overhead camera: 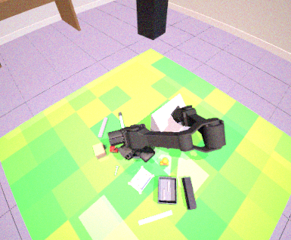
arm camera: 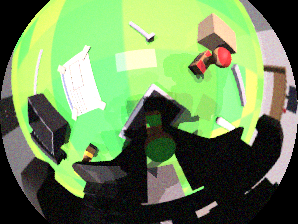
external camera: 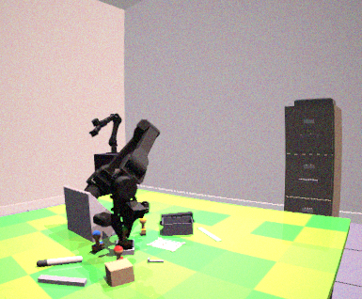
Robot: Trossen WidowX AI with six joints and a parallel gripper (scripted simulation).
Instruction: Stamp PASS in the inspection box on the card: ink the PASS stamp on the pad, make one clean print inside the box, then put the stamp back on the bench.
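Now: gripper tip 3 cm above the dark ink pad. From my gripper tip the other things lie so: tan box 15 cm to the right, 12 cm ahead, 1 cm below; white card 10 cm to the left, 9 cm ahead, 4 cm below; dark tray 23 cm to the left, 5 cm ahead, 2 cm below.
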